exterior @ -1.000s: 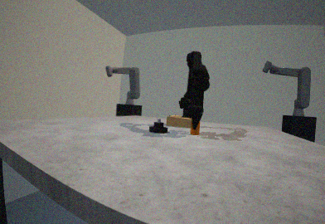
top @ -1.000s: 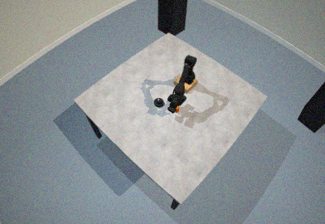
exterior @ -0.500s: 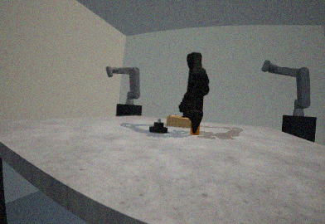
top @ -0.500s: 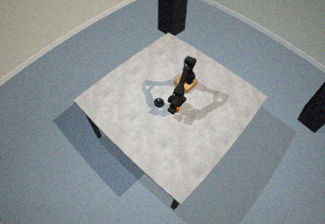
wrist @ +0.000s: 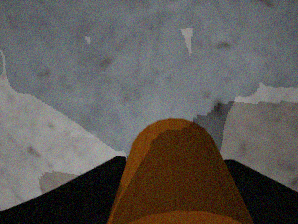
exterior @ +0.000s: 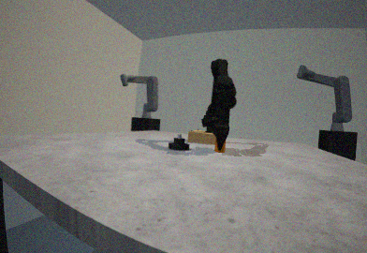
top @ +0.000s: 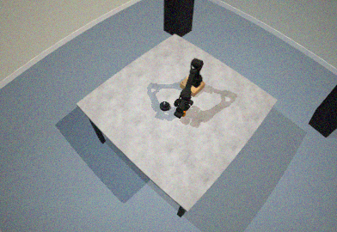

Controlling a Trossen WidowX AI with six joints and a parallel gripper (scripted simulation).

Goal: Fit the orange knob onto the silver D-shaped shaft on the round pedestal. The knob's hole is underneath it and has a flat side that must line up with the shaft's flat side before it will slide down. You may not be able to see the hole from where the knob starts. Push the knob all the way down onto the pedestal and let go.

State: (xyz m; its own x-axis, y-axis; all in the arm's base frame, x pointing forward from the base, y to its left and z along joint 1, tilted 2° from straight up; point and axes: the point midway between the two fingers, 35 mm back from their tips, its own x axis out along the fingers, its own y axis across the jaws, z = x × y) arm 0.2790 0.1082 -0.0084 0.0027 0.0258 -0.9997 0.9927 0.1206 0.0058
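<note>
My gripper tip is now 160 mm to the left of the round black pedestal, 50 mm short of it and 20 mm below it. Also, from my gripper tip: orange knob 30 mm above.
</note>
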